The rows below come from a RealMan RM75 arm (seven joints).
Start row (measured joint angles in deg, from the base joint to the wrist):
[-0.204 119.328 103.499 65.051 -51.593 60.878 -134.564]
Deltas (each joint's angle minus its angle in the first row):
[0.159 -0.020 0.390 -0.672 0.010 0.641 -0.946]
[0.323 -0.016 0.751 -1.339 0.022 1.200 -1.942]
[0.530 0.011 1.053 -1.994 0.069 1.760 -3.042]
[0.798 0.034 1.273 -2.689 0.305 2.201 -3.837]
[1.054 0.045 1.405 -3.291 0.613 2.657 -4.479]
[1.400 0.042 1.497 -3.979 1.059 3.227 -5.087]
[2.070 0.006 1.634 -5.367 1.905 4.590 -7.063]
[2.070 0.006 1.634 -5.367 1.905 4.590 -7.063]
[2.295 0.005 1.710 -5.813 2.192 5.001 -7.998]
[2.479 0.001 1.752 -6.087 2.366 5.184 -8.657]
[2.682 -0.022 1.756 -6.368 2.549 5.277 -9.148]
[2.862 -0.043 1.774 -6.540 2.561 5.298 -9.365]
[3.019 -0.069 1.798 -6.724 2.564 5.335 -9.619]
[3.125 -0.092 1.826 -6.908 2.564 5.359 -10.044]
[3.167 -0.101 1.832 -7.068 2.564 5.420 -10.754]
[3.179 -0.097 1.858 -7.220 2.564 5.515 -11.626]
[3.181 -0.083 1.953 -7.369 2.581 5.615 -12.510]
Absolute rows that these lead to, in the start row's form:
[-0.045 119.308 103.889 64.379 -51.583 61.519 -135.510]
[0.119 119.312 104.250 63.712 -51.571 62.078 -136.506]
[0.326 119.339 104.552 63.057 -51.524 62.638 -137.606]
[0.594 119.362 104.772 62.362 -51.288 63.079 -138.401]
[0.850 119.373 104.904 61.760 -50.980 63.535 -139.043]
[1.196 119.370 104.996 61.072 -50.534 64.105 -139.651]
[1.866 119.334 105.133 59.684 -49.688 65.468 -141.627]
[1.866 119.334 105.133 59.684 -49.688 65.468 -141.627]
[2.091 119.333 105.209 59.238 -49.401 65.879 -142.562]
[2.275 119.329 105.251 58.964 -49.227 66.062 -143.221]
[2.478 119.306 105.255 58.683 -49.044 66.155 -143.712]
[2.658 119.285 105.273 58.511 -49.032 66.176 -143.929]
[2.815 119.259 105.297 58.327 -49.029 66.213 -144.183]
[2.921 119.236 105.325 58.143 -49.029 66.237 -144.608]
[2.963 119.227 105.331 57.983 -49.029 66.298 -145.318]
[2.975 119.231 105.357 57.831 -49.029 66.393 -146.190]
[2.977 119.245 105.452 57.682 -49.012 66.493 -147.074]

